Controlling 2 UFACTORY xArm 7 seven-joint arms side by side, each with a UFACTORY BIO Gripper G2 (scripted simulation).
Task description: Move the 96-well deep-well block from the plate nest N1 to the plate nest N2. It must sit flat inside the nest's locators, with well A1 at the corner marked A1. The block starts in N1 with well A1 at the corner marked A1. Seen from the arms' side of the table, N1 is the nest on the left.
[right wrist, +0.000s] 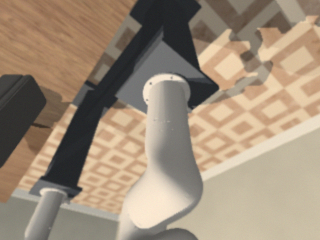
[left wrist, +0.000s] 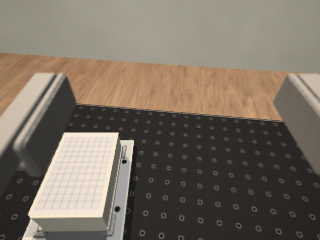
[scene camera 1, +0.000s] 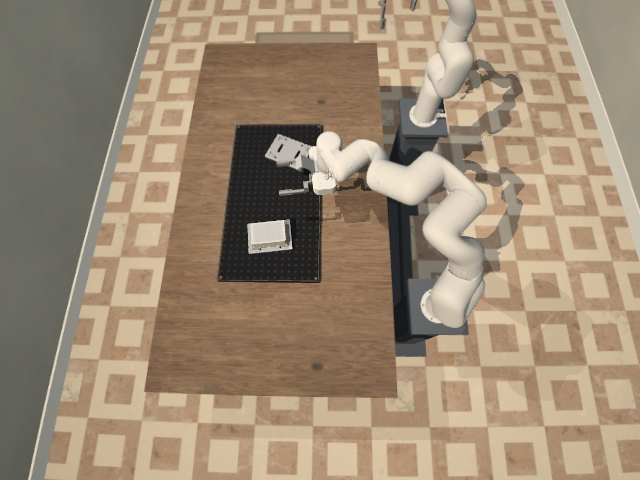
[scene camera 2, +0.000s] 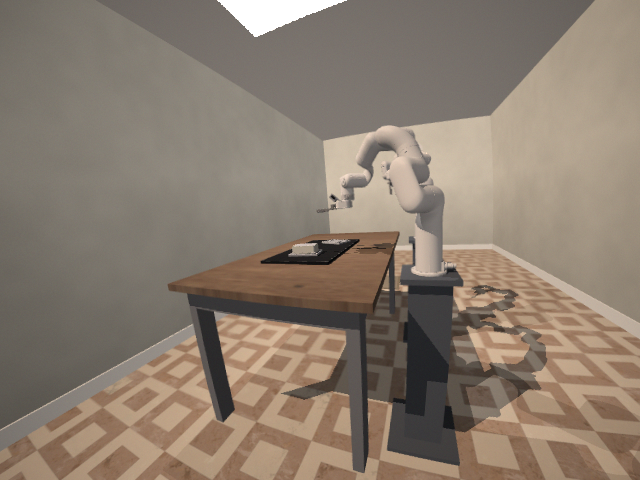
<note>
I see my left gripper (scene camera 1: 278, 178) and a white deep-well block (scene camera 1: 265, 234).
The white deep-well block is seen too in the left wrist view (left wrist: 79, 188). The right wrist view misses the white deep-well block: it is out of frame.
</note>
